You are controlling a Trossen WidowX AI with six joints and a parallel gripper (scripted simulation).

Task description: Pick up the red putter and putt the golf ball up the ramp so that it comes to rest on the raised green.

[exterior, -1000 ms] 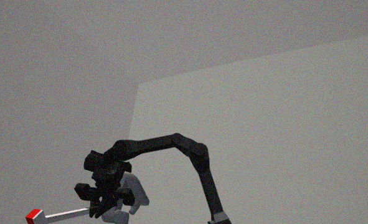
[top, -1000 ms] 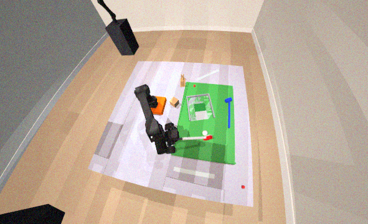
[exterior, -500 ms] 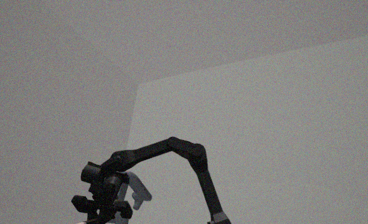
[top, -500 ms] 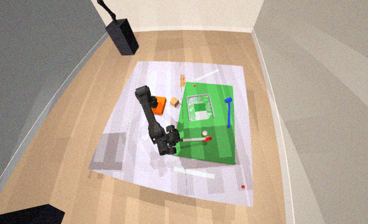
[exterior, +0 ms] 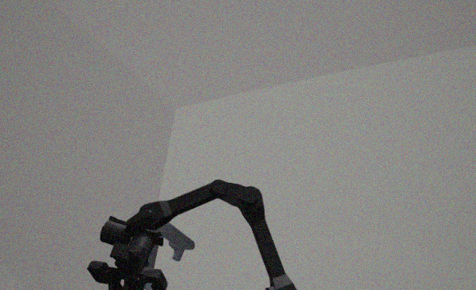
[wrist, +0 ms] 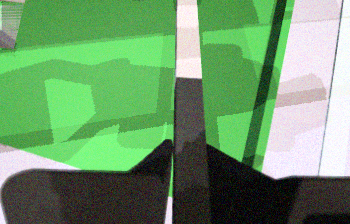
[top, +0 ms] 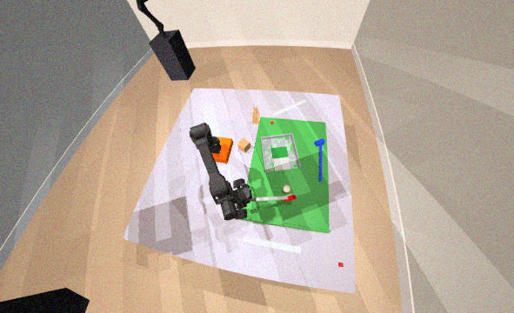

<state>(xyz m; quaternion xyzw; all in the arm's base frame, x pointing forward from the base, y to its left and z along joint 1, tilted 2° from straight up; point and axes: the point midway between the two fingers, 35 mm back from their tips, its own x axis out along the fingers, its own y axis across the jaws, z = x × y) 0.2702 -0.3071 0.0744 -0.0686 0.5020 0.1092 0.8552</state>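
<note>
Right now my gripper tip is 100 mm short of the red putter, 30 mm to the right of it and 10 mm above it. Also, from my gripper tip: white golf ball 190 mm ahead, 110 mm to the left, 70 mm below; green mat 270 mm to the left, 190 mm ahead, 90 mm below; tan cube 360 mm to the left, 110 mm behind, 60 mm below.
</note>
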